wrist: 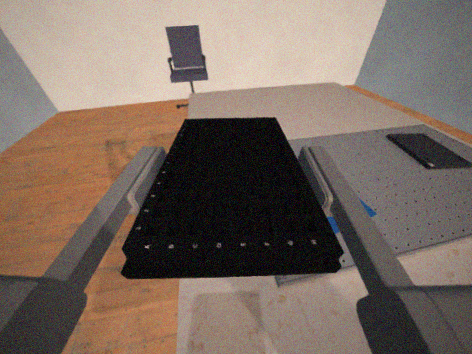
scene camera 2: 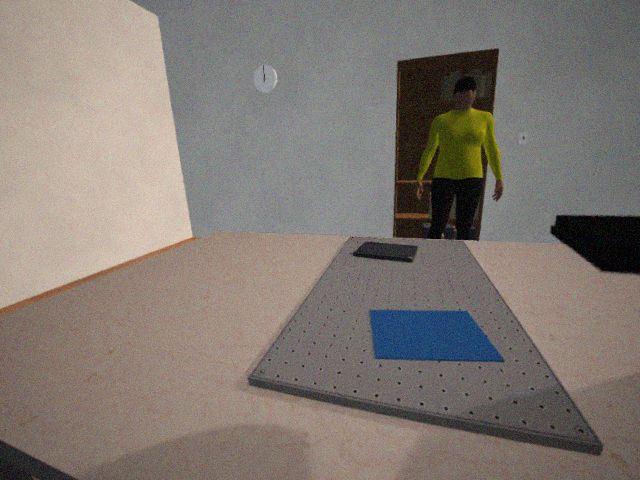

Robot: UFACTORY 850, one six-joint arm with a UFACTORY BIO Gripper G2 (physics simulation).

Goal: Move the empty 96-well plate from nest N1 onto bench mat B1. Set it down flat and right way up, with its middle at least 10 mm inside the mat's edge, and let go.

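The black 96-well plate (wrist: 225, 200) is held between both fingers of my gripper (wrist: 232, 150) in the wrist view, its lettered top face showing. A black, plate-like part (scene camera 2: 602, 245) shows at the right edge of the scene view, raised above the table; the gripper does not show there. The blue bench mat B1 (scene camera 2: 434, 335) (wrist: 333, 225) lies bare on the perforated board; in the wrist view my right finger hides part of it. The plate is up in the air, apart from the mat, which lies to its right in the wrist view.
A flat dark nest-like block (scene camera 2: 386, 251) (wrist: 427, 151) sits at the far end of the grey perforated board (scene camera 2: 320, 356) (wrist: 420, 210). A person in yellow (scene camera 2: 462, 144) stands behind the table. A chair (wrist: 186, 50) and wooden floor (wrist: 45, 185) show beyond the table's edge.
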